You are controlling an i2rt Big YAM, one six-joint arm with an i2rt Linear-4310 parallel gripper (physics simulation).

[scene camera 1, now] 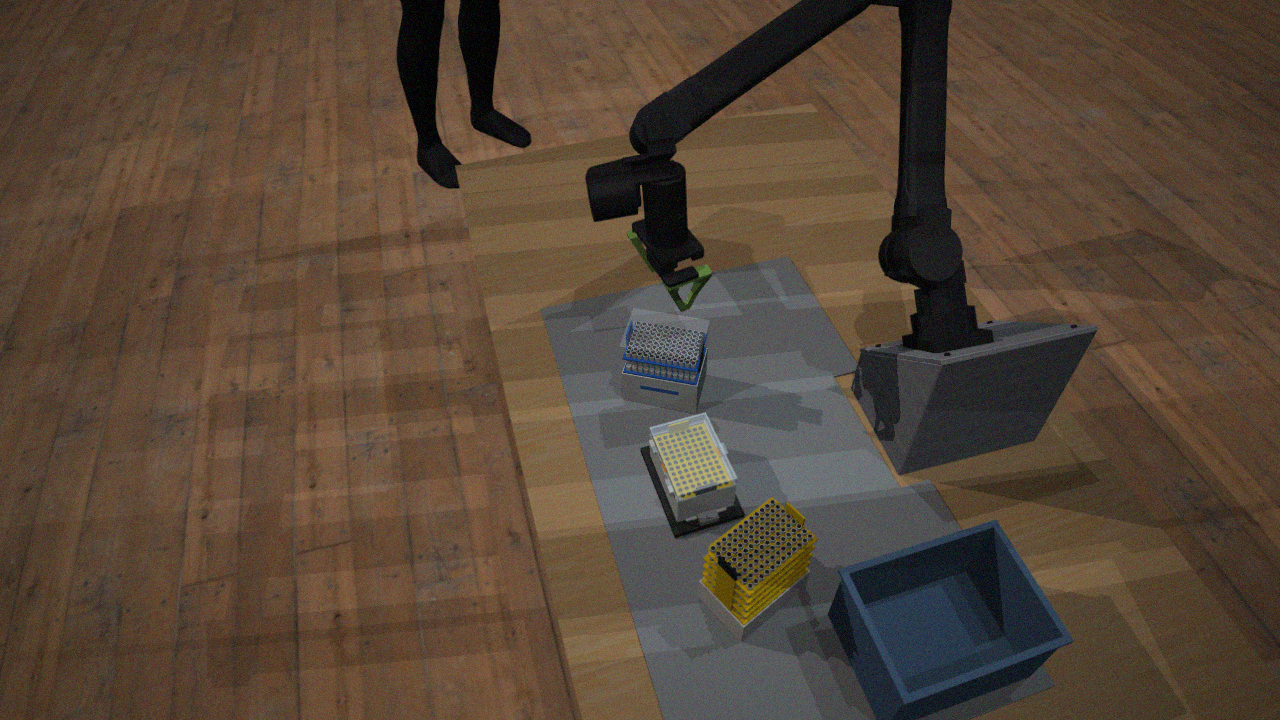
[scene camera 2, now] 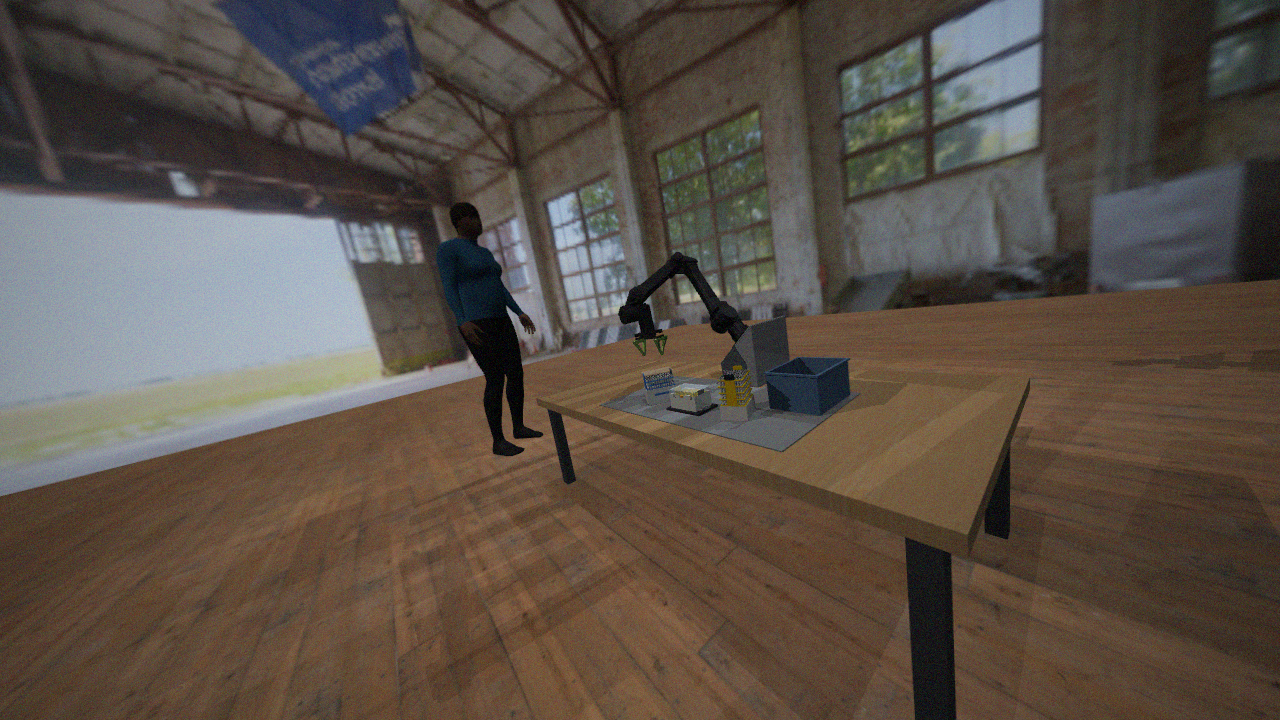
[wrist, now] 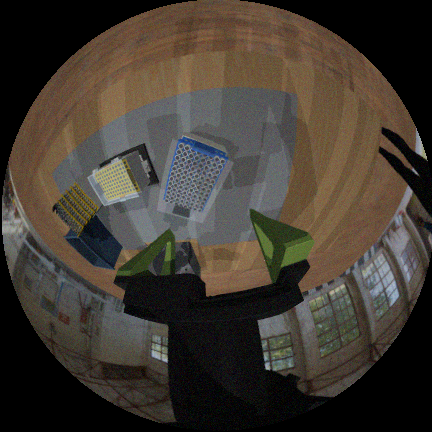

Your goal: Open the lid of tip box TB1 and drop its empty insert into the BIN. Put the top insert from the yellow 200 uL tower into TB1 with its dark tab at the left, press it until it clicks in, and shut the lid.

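My gripper (scene camera 1: 671,288) (scene camera 2: 652,354) (wrist: 208,223) is open and empty, its green fingers wide apart, high above the mat near the blue-trimmed tip box. The white tip box (scene camera 1: 693,461) (scene camera 2: 690,399) (wrist: 117,181), apparently TB1, stands in a black holder; its clear lid looks shut over a yellow insert. No label is readable. The yellow tower (scene camera 1: 760,559) (scene camera 2: 735,391) (wrist: 76,207) of stacked inserts stands upright on a pale base, with a dark tab (scene camera 1: 726,566) on one end. The blue BIN (scene camera 1: 859,631) (scene camera 2: 796,392) (wrist: 95,245) stands beside the tower; its visible inside is empty.
A clear box with blue trim and pale tips (scene camera 1: 662,358) (scene camera 2: 657,385) (wrist: 196,175) stands on the grey mat (scene camera 1: 787,447) (wrist: 240,112), beyond the white box in scene camera 1. The arm rises from a grey block (scene camera 1: 993,394). A person (scene camera 2: 469,277) stands beyond the table.
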